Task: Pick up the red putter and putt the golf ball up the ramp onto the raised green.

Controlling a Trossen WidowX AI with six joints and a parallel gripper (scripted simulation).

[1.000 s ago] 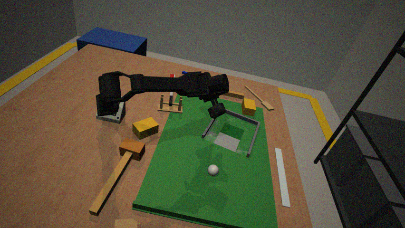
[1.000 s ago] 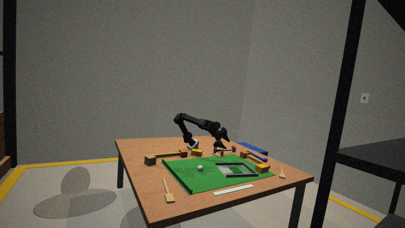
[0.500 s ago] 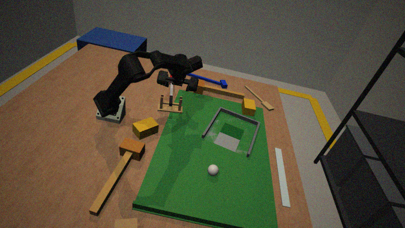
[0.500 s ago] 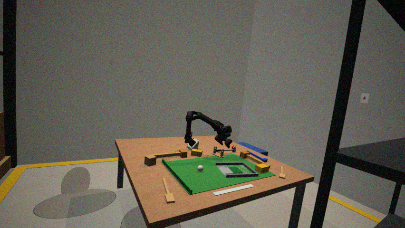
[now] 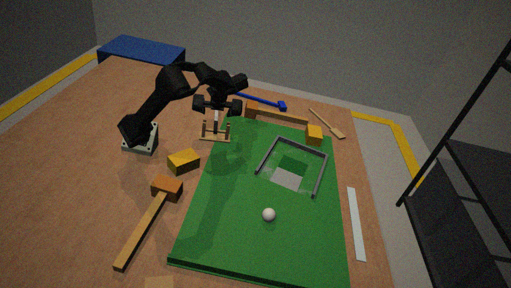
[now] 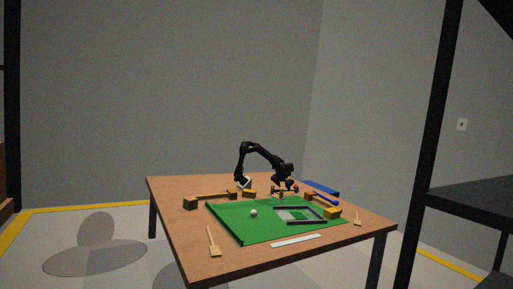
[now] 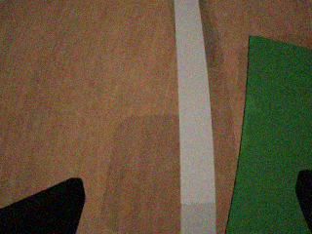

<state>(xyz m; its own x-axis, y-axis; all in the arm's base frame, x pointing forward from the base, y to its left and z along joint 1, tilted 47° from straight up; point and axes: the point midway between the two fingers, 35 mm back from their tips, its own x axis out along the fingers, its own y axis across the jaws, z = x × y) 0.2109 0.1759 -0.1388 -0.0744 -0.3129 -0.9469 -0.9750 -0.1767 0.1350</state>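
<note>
My gripper tip is 30 mm to the right of the red putter and 10 mm above it. Round my gripper tip: blue putter: 280 mm to the left, 150 mm ahead, 40 mm below; then green mat: 270 mm ahead, 260 mm to the right, 50 mm below; then white golf ball: 420 mm to the right, 270 mm ahead, 30 mm below.
</note>
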